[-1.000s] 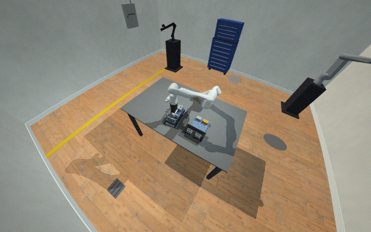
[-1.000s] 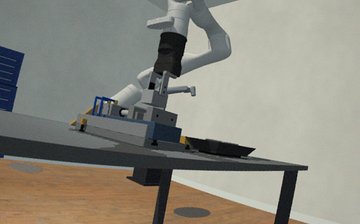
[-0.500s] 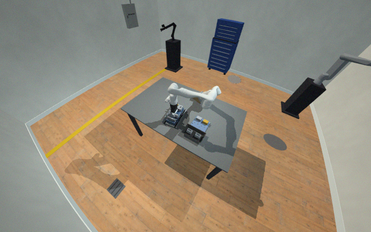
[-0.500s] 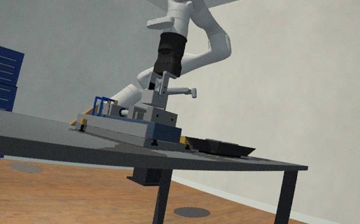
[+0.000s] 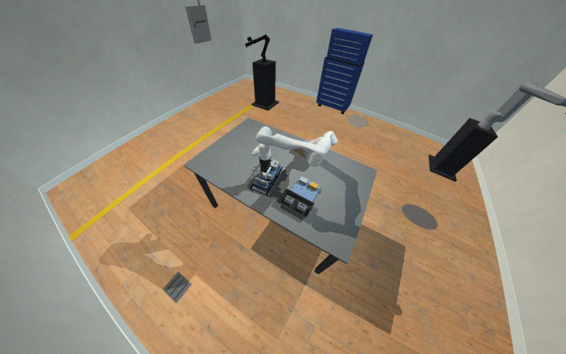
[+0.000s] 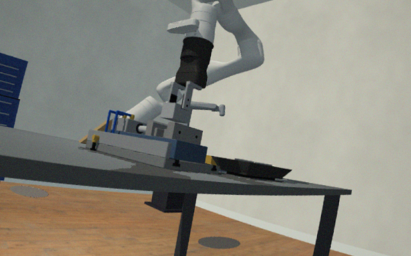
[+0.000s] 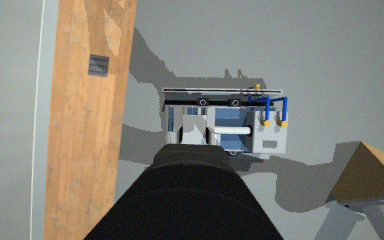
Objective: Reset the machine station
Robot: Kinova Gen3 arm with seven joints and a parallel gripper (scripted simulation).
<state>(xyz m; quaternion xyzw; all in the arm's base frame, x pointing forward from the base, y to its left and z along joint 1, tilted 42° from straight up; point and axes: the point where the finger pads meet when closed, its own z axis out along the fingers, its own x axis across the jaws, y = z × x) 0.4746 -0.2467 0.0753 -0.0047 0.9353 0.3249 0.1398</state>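
Right now my hand is 30 mm above the gray blank. From my hand the other things lie so: yellow brass blank 170 mm behind, 350 mm to the left, 130 mm below.
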